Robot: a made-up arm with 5 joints. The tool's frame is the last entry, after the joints.
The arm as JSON. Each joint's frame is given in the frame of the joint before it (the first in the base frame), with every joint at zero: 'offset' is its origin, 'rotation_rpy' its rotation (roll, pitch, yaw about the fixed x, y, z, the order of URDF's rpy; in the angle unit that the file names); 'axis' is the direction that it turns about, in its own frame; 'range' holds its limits. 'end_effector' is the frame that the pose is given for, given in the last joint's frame.
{
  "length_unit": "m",
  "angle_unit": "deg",
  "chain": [
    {
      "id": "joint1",
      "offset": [
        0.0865,
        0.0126,
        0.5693
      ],
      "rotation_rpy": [
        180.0,
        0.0,
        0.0
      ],
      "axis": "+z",
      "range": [
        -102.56,
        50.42
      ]
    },
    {
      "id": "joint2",
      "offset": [
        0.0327,
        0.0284,
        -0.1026
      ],
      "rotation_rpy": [
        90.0,
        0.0,
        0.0
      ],
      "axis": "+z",
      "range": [
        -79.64,
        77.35
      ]
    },
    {
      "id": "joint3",
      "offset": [
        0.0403,
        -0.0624,
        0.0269
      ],
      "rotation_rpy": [
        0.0,
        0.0,
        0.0
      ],
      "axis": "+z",
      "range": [
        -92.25,
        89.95
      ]
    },
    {
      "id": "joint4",
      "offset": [
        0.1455,
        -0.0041,
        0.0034
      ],
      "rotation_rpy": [
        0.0,
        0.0,
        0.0
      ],
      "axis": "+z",
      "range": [
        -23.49,
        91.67
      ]
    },
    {
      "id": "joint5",
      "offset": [
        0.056,
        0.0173,
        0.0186
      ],
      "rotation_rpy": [
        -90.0,
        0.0,
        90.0
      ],
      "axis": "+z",
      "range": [
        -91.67,
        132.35
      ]
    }
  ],
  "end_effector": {
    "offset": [
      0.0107,
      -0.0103,
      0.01
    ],
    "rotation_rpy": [
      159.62,
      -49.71,
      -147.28
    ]
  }
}
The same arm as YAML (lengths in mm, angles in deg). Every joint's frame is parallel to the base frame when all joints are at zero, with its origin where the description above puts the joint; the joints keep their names.
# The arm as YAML. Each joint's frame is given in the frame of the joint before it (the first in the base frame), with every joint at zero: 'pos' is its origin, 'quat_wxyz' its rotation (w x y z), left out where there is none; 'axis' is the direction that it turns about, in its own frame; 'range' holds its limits. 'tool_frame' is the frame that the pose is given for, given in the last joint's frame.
length_unit: mm
angle_unit: deg
joints:
  - joint: joint1
    pos: [86.5, 12.6, 569.3]
    axis: "-z"
    range: [-102.56, 50.42]
  - joint: joint2
    pos: [32.7, -28.4, 102.6]
    axis: "+y"
    range: [-79.64, 77.35]
  - joint: joint3
    pos: [40.3, 26.9, 62.4]
    axis: "+y"
    range: [-92.25, 89.95]
  - joint: joint4
    pos: [145.5, 3.4, 4.1]
    axis: "+y"
    range: [-23.49, 91.67]
  - joint: joint5
    pos: [56.0, 18.6, -17.3]
    axis: "-x"
    range: [-91.67, 132.35]
tool_frame:
  pos: [-10.0, 10.3, -10.7]
  quat_wxyz: [0.153938, 0.308079, 0.100904, 0.933386]

